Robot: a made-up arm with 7 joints.
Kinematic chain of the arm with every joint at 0, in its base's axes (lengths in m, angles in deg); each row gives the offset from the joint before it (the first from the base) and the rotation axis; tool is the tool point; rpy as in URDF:
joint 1: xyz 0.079 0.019 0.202 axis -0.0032 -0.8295 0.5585
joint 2: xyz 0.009 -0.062 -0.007 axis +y
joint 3: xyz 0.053 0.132 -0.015 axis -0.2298 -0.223 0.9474
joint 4: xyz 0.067 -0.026 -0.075 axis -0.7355 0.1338 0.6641
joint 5: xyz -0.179 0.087 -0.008 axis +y
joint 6: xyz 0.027 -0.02 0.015 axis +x
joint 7: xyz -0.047 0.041 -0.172 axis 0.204 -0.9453 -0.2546
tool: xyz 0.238 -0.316 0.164 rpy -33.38 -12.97 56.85
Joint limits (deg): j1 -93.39..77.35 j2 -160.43..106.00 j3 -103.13..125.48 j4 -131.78..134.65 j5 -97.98..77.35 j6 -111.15..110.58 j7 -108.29..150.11
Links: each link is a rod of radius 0.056 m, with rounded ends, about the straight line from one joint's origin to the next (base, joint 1, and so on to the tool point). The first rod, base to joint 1, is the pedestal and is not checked.
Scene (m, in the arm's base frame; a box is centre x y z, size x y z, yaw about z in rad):
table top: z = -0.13
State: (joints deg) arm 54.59 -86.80 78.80 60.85 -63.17 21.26 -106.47
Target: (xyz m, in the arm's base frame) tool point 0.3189 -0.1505 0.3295
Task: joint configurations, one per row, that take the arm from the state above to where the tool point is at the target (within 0.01 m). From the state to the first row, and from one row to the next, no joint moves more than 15 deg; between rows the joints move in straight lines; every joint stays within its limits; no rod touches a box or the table.
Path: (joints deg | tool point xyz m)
1: 47.38 -92.21 90.47 68.35 -71.87 29.97 -95.37 | 0.2756 0.4039 0.3252
2: 40.17 -97.62 102.14 75.86 -80.58 38.69 -84.28 | 0.3968 0.2282 0.3010
3: 32.96 -103.03 113.81 83.36 -89.28 47.40 -73.18 | 0.4097 0.0209 0.3082
4: 25.75 -108.44 125.48 90.87 -97.98 56.12 -62.08 | 0.3189 -0.1505 0.3295

